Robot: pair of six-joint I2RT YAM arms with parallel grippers.
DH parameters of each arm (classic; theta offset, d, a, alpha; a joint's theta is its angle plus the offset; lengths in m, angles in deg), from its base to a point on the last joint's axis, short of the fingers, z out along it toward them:
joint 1: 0 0.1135 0.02 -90
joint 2: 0 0 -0.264 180
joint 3: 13.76 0 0.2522 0
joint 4: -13.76 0 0.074 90
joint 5: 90 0 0 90
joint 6: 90 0.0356 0 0
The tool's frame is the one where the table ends.
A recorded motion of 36 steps. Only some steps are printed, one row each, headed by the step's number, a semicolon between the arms.
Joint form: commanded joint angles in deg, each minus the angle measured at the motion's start. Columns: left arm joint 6, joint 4, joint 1, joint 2, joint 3, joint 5; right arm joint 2, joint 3, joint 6, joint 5, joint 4, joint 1.
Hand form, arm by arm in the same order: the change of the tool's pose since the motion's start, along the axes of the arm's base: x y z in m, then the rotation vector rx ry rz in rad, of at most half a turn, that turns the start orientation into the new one. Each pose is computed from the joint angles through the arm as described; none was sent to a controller.
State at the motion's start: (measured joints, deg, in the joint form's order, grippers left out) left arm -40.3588 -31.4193 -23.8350 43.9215 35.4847 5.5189; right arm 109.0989 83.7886 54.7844 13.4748 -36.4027 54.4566
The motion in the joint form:
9: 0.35 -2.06 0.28 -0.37 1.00 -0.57; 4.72 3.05 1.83 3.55 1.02 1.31
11: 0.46 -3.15 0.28 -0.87 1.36 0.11; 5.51 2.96 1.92 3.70 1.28 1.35
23: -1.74 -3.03 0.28 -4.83 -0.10 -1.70; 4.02 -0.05 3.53 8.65 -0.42 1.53
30: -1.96 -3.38 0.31 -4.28 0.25 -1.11; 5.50 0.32 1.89 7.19 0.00 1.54
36: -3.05 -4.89 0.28 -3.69 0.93 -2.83; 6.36 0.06 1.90 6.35 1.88 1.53
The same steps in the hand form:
9: -0.0019 0.0021 0.0037 0.0148 0.0061 0.0086; 0.0040 0.0186 -0.0152 -0.0254 -0.0313 -0.0334
11: -0.0043 0.0027 0.0055 0.0106 0.0120 -0.0017; 0.0046 0.0198 -0.0210 -0.0350 -0.0270 -0.0350
23: -0.0134 0.0079 0.0064 -0.0154 -0.0230 0.0470; -0.0019 0.0074 -0.0263 -0.1114 -0.0564 -0.0924
30: -0.0125 0.0072 0.0067 -0.0198 -0.0100 0.0420; -0.0005 0.0111 -0.0346 -0.1229 -0.0357 -0.0560
36: -0.0121 0.0081 0.0071 -0.0048 0.0114 0.0768; 0.0011 0.0143 -0.0406 -0.1043 -0.0318 -0.0506

